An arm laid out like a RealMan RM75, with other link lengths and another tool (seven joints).
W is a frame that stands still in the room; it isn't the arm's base.
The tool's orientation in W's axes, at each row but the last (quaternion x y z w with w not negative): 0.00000, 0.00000, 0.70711, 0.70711; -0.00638, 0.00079, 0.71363, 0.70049; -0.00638, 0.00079, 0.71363, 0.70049; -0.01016, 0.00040, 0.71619, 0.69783; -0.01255, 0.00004, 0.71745, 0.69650; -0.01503, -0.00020, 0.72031, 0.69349; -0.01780, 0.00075, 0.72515, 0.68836; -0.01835, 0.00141, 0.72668, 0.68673; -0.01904, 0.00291, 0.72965, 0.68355
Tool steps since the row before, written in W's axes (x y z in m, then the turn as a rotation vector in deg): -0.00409, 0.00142, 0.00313, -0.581, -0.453, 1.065; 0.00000, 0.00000, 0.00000, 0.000, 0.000, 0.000; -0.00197, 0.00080, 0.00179, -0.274, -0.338, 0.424; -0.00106, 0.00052, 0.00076, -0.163, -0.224, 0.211; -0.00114, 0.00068, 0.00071, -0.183, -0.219, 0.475; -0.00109, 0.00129, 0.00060, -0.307, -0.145, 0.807; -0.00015, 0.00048, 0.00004, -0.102, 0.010, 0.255; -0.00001, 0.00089, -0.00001, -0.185, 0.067, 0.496; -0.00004, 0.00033, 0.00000, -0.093, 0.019, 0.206
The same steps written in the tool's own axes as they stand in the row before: 0.00142, 0.00409, 0.00313, -0.453, 0.581, 1.065; 0.00000, 0.00000, 0.00000, 0.000, 0.000, 0.000; 0.00082, 0.00194, 0.00181, -0.337, 0.277, 0.423; 0.00054, 0.00104, 0.00078, -0.223, 0.166, 0.210; 0.00070, 0.00111, 0.00074, -0.222, 0.181, 0.474; 0.00132, 0.00103, 0.00065, -0.151, 0.295, 0.810; 0.00049, 0.00012, 0.00006, 0.008, 0.095, 0.258; 0.00089, -0.00004, 0.00001, 0.063, 0.169, 0.502; 0.00033, 0.00002, 0.00001, 0.018, 0.087, 0.209
